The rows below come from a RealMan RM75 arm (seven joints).
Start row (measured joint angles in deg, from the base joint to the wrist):
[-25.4 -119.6 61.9 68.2 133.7 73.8 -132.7]
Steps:
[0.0 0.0 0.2 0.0 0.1 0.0 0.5]
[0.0 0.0 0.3 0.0 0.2 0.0 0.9]
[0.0 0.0 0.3 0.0 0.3 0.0 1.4]
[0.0 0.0 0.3 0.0 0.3 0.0 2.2]
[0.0 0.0 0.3 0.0 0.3 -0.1 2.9]
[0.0 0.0 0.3 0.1 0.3 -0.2 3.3]
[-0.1 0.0 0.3 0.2 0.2 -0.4 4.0]
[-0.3 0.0 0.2 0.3 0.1 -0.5 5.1]
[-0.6 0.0 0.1 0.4 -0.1 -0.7 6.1]
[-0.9 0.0 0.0 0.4 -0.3 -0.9 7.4]
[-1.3 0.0 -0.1 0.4 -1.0 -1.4 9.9]
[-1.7 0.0 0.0 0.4 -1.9 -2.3 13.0]
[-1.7 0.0 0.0 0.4 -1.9 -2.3 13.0]
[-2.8 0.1 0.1 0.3 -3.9 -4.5 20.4]
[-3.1 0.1 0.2 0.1 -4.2 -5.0 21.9]
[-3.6 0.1 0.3 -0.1 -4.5 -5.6 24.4]
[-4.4 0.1 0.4 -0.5 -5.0 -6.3 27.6]
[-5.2 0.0 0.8 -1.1 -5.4 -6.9 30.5]
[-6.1 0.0 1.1 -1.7 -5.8 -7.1 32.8]
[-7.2 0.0 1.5 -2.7 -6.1 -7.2 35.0]
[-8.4 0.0 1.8 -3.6 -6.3 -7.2 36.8]
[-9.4 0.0 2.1 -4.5 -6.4 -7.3 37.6]
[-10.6 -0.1 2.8 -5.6 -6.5 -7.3 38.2]
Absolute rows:
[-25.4 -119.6 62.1 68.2 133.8 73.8 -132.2]
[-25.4 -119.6 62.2 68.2 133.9 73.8 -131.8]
[-25.4 -119.6 62.2 68.2 134.0 73.8 -131.3]
[-25.4 -119.6 62.2 68.2 134.0 73.8 -130.5]
[-25.4 -119.6 62.2 68.2 134.0 73.7 -129.8]
[-25.4 -119.6 62.2 68.3 134.0 73.6 -129.4]
[-25.5 -119.6 62.2 68.4 133.9 73.4 -128.7]
[-25.7 -119.6 62.1 68.5 133.8 73.3 -127.6]
[-26.0 -119.6 62.0 68.6 133.6 73.1 -126.6]
[-26.3 -119.6 61.9 68.6 133.4 72.9 -125.3]
[-26.7 -119.6 61.8 68.6 132.7 72.4 -122.8]
[-27.1 -119.6 61.9 68.6 131.8 71.5 -119.7]
[-27.1 -119.6 61.9 68.6 131.8 71.5 -119.7]
[-28.2 -119.5 62.0 68.5 129.8 69.3 -112.3]
[-28.5 -119.5 62.1 68.3 129.5 68.8 -110.8]
[-29.0 -119.5 62.2 68.1 129.2 68.2 -108.3]
[-29.8 -119.5 62.3 67.7 128.7 67.5 -105.1]
[-30.6 -119.6 62.7 67.1 128.3 66.9 -102.2]
[-31.5 -119.6 63.0 66.5 127.9 66.7 -99.9]
[-32.6 -119.6 63.4 65.5 127.6 66.6 -97.7]
[-33.8 -119.6 63.7 64.6 127.4 66.6 -95.9]
[-34.8 -119.6 64.0 63.7 127.3 66.5 -95.1]
[-36.0 -119.7 64.7 62.6 127.2 66.5 -94.5]

